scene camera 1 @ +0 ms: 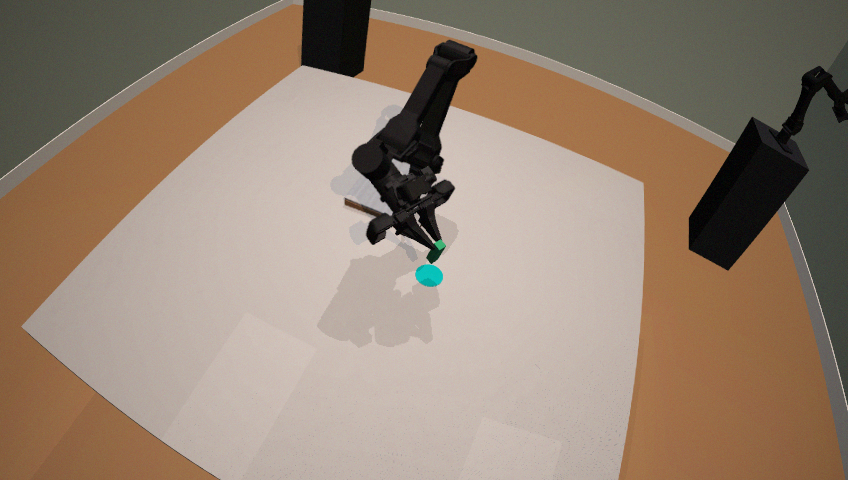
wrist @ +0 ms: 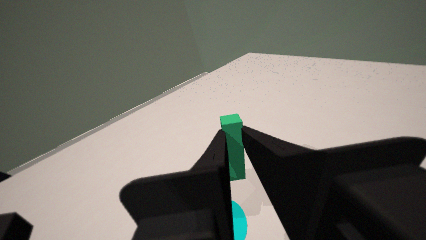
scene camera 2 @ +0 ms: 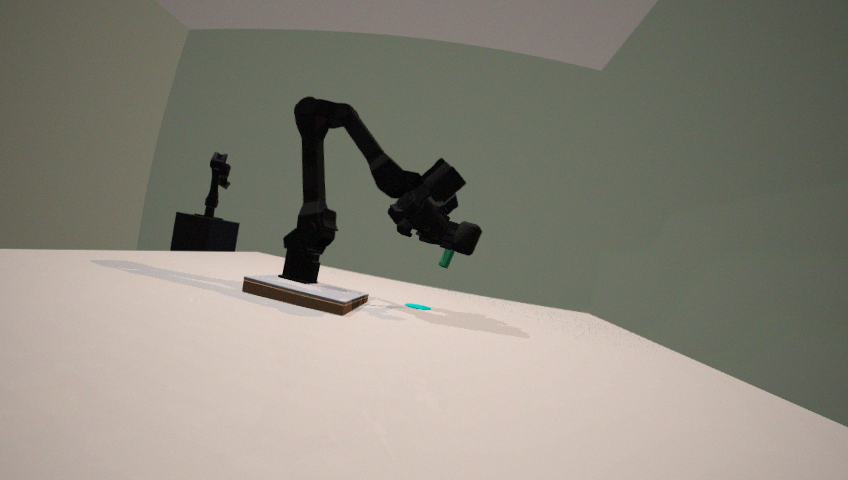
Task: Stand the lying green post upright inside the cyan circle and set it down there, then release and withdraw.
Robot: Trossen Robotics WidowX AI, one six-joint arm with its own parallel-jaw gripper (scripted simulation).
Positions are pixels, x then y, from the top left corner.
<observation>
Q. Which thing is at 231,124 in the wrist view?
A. A green post.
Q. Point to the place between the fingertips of the gripper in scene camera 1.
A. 438,246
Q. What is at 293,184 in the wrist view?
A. The gripper.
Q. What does the gripper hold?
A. A green post.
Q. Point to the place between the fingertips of the gripper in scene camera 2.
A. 451,245
</observation>
